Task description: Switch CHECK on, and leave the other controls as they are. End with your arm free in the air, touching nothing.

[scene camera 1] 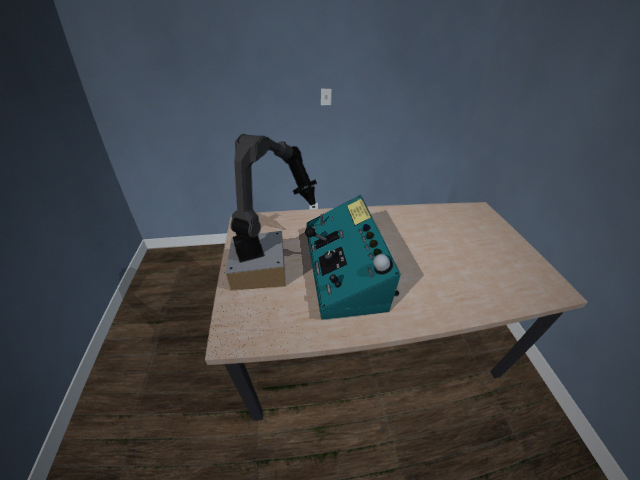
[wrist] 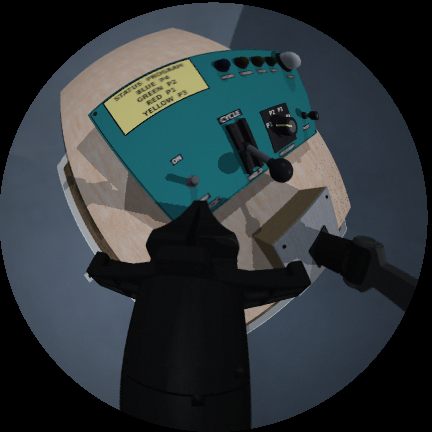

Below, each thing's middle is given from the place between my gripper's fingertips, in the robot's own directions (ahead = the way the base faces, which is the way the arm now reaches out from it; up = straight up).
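Labels:
Teal control panel [scene camera 1: 368, 277]: 22 cm to the right of my gripper, 8 cm below, 7 cm ahead. Ball-ended lever [wrist: 280, 169]: my gripper 14 cm to the left of it, 5 cm above, 3 cm past.

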